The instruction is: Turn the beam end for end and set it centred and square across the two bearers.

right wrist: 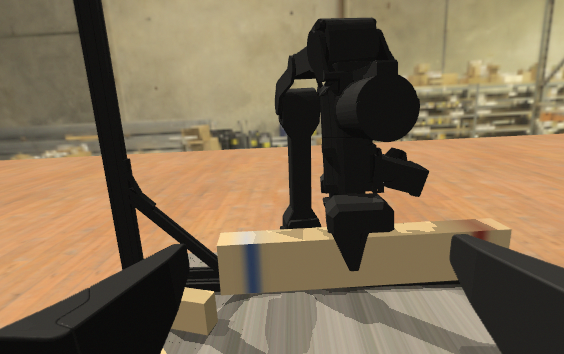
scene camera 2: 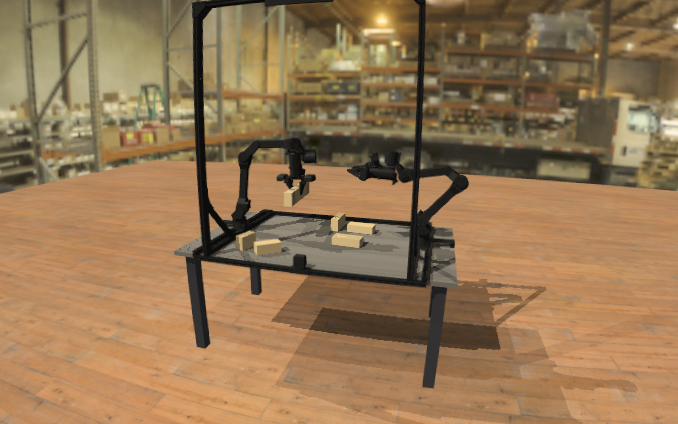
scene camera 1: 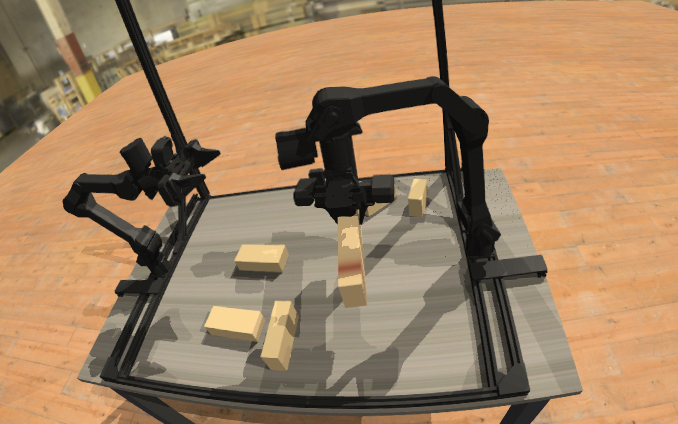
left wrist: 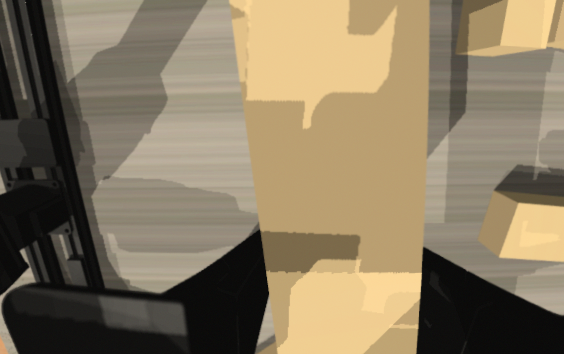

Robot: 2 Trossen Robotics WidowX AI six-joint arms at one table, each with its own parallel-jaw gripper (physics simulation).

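Seen in the pictures: left gripper, fingertip midpoint: (right wrist: 351,261) (scene camera 1: 350,223) (left wrist: 328,238); right gripper, fingertip midpoint: (right wrist: 316,251) (scene camera 2: 349,168) (scene camera 1: 213,163); left arm's base at its link origin: (scene camera 2: 239,228) (scene camera 1: 480,248) (left wrist: 41,206); right arm's base at its link origin: (scene camera 2: 421,244) (scene camera 1: 161,269).
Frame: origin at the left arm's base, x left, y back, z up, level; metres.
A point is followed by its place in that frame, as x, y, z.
Note:
The long wooden beam (scene camera 1: 349,255) {0.184, -0.281, 0.216} (scene camera 2: 288,198) {-0.098, -0.310, 0.196} (left wrist: 340,165) {0.101, -0.289, 0.217} (right wrist: 300,267) {-0.002, -0.317, 0.186} hangs level above the table. Its red band is near the front end in scene camera 1; its blue band shows near the left end in the right wrist view. My left gripper (scene camera 1: 350,216) {0.061, -0.293, 0.178} (scene camera 2: 296,189) {0.061, -0.293, 0.178} points down, shut on the beam near its middle. My right gripper (scene camera 1: 211,165) {0.002, -0.567, 0.330} (scene camera 2: 349,171) {0.002, -0.567, 0.330} (right wrist: 316,251) {0.002, -0.567, 0.330} is open and empty, raised at the left in scene camera 1, apart from the beam. Two parallel blocks, one (scene camera 1: 260,257) {-0.014, -0.565, 0.019} (scene camera 2: 347,240) {-0.063, -0.579, 0.011} behind another (scene camera 1: 233,322) {0.194, -0.588, 0.019} (scene camera 2: 361,228) {0.153, -0.603, 0.007}, lie left of the beam; which blocks are the bearers is unclear.
A third block (scene camera 1: 279,336) {0.243, -0.454, 0.044} (scene camera 2: 337,222) {0.151, -0.478, 0.029} lies crosswise beside the nearer parallel block in scene camera 1. At that view's back right are an upright block (scene camera 1: 417,198) {-0.165, -0.146, 0.044} (scene camera 2: 245,241) {-0.237, -0.153, 0.019} and another block (scene camera 1: 378,208) {-0.207, -0.259, -0.013} (scene camera 2: 268,247) {-0.259, -0.275, 0.012}, partly hidden by the left gripper. Black rails and posts edge the table.

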